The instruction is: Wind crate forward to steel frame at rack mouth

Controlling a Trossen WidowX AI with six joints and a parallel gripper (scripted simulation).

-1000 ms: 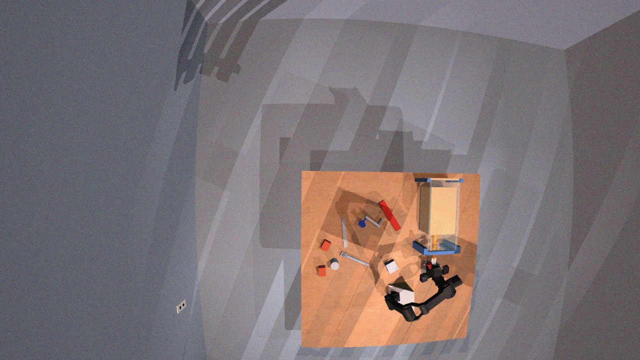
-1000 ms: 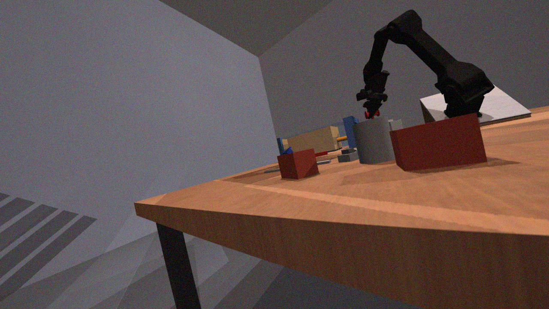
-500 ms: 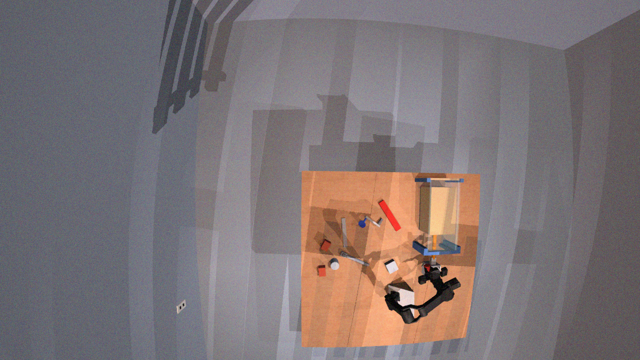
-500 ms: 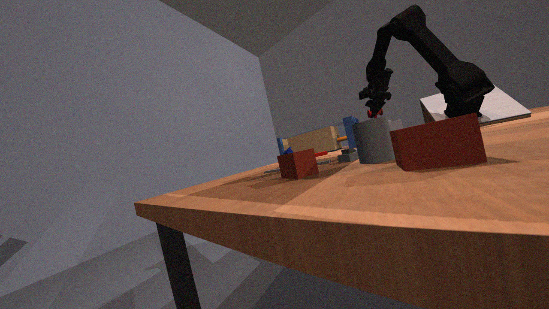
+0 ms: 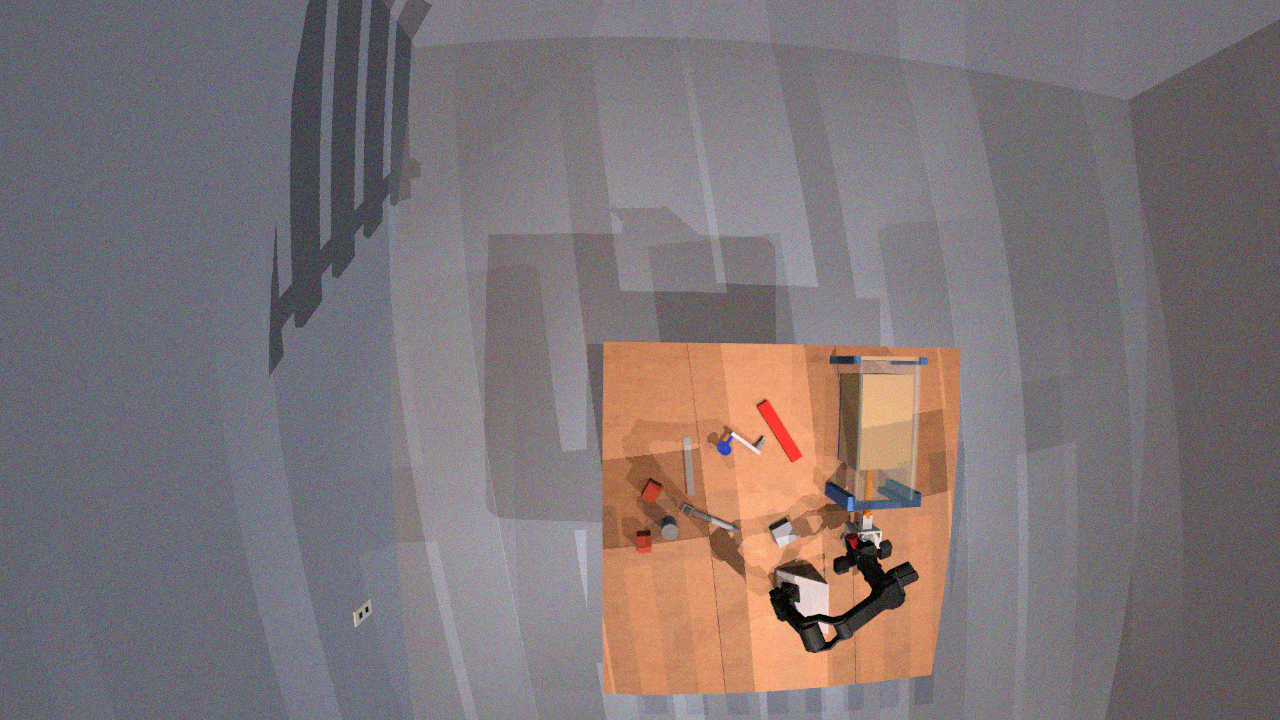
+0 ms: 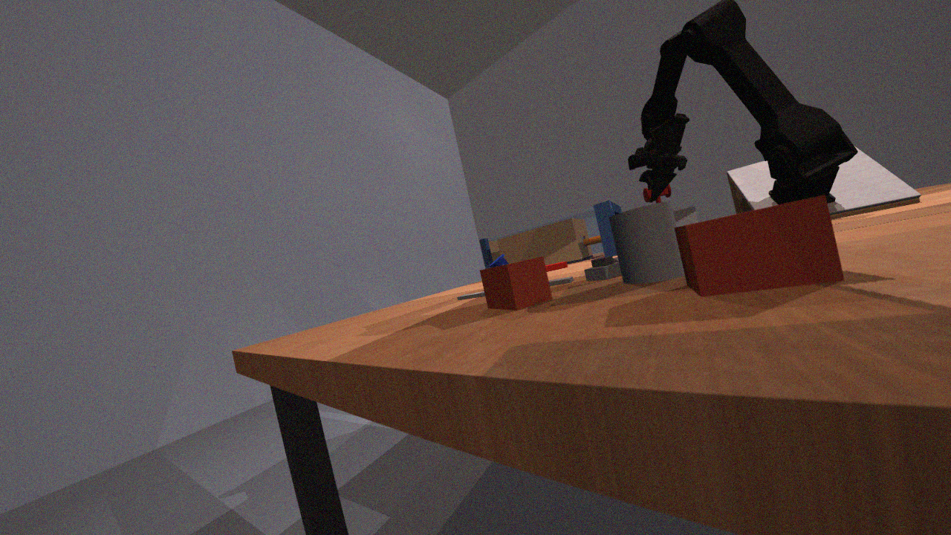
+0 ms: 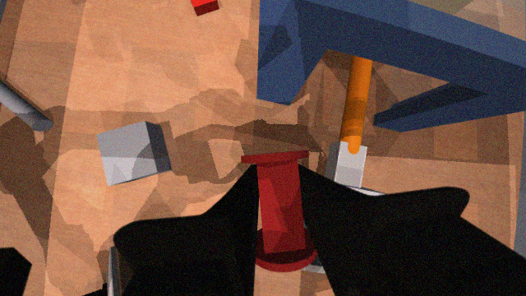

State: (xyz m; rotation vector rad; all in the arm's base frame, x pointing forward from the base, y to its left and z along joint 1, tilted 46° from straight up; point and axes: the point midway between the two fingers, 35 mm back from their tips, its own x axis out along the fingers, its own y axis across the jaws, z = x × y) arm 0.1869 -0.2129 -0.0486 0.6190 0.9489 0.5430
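Now: the red-knobbed crank 40 mm to the right of my gripper tip, 30 mm behind it and 20 mm below it. The rest, counted from my gripper tip: grey winch (100 mm to the right, 100 mm below, 80 mm behind); then blue steel frame (110 mm to the right, 100 mm ahead, 20 mm below); then red grip (20 mm behind, 10 mm above).
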